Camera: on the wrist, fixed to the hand. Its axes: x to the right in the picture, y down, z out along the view.
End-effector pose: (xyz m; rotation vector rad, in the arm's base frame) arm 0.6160 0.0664 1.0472 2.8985 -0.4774 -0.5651
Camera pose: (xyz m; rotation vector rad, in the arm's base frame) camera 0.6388 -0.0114 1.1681 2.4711 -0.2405 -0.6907
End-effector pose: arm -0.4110 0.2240 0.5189 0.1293 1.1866 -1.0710
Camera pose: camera -0.4219 0.3366 0.4272 -0.2938 1.3394 -0.8226
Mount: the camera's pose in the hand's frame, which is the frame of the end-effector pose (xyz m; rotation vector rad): 0.0050 0.0914 -0.1132 -0.4522 -0.0759 -0.0541
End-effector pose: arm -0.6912 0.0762 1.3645 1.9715 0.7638 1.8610
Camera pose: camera -0.7884 -0.0086 1.4319 1.7011 0.3301 1.7294
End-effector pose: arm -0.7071 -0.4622 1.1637 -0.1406 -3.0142 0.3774
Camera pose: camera -0.6923 -0.3462 1.2504 -0.0784 -3.1153 -0.3157
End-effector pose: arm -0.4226 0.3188 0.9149 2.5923 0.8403 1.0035
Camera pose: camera -0.4570 0.2495 1.0382 2.1967 0.5798 0.9447
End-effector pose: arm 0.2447 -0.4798 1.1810 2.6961 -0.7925 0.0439
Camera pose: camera 0.2074 -0.5184 1.3163 2.2973 -0.6567 -0.2249
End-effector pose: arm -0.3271 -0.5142 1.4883 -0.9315 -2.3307 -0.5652
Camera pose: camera -0.2254 -0.5142 1.5925 -1.1041 -2.3441 -1.1292
